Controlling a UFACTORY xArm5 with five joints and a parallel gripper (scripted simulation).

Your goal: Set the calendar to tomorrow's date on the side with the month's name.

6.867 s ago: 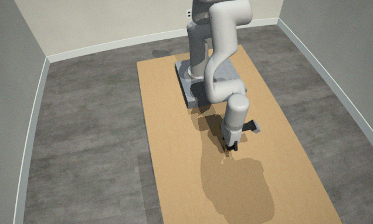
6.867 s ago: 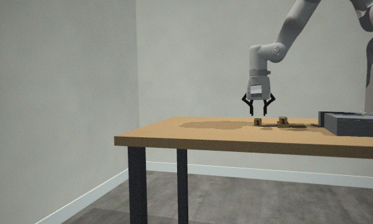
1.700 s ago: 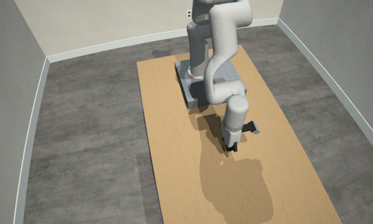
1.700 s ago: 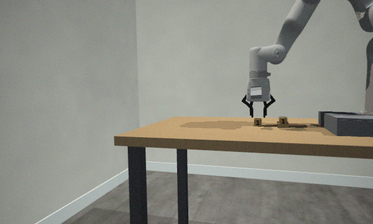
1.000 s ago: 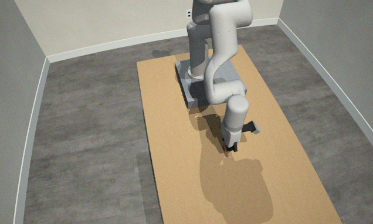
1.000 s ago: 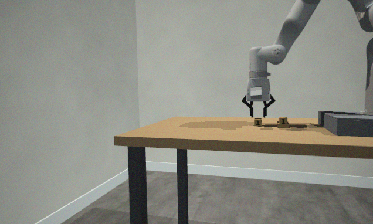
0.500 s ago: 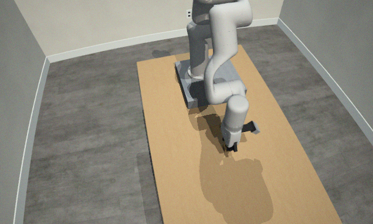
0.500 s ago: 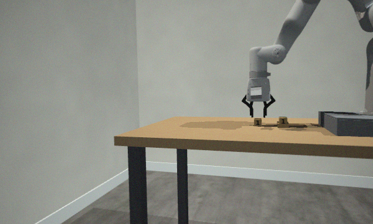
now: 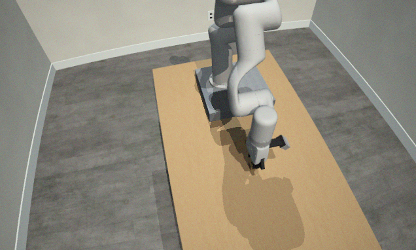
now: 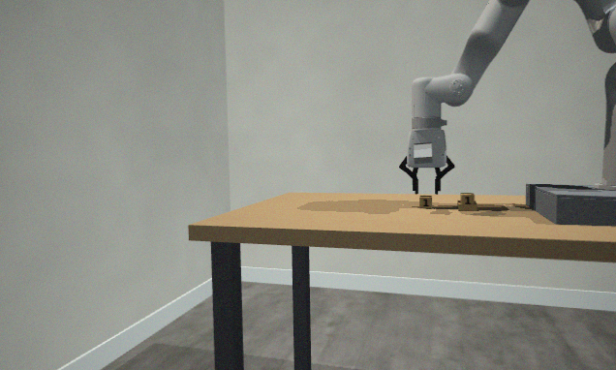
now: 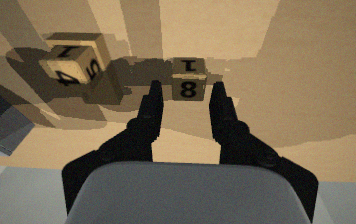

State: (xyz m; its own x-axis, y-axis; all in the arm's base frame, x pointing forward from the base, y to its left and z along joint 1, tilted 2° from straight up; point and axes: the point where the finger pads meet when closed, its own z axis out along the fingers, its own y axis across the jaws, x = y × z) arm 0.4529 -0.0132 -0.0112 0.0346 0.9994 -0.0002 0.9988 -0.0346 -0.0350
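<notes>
Right now the wooden cube is 40 mm below my hand. The rest, counted from my hand: wooden tray 100 mm behind, 50 mm below.
</notes>
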